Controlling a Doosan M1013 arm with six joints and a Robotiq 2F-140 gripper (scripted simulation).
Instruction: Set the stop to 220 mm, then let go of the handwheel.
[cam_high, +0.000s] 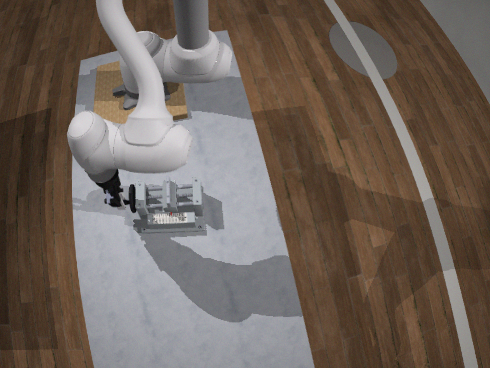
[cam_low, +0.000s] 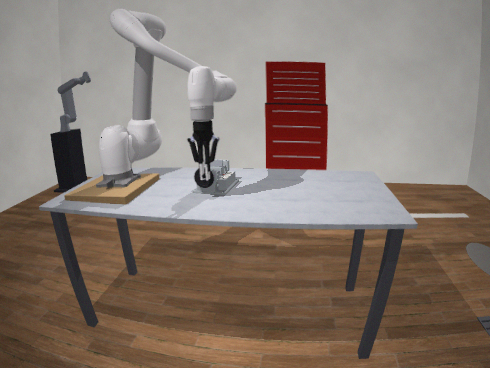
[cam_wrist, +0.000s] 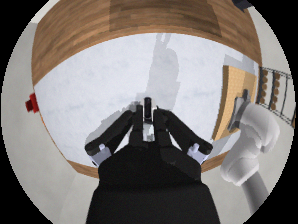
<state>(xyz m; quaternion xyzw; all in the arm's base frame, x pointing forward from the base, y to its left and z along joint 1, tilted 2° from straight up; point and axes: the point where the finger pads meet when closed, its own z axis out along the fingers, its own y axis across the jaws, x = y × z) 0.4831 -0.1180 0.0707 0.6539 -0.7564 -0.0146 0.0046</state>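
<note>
The black handwheel lies 20 mm to the left of my hand and 20 mm below it. The rest, counted from my hand: grey stop fixture: 150 mm to the left, 20 mm below, 10 mm ahead.
</note>
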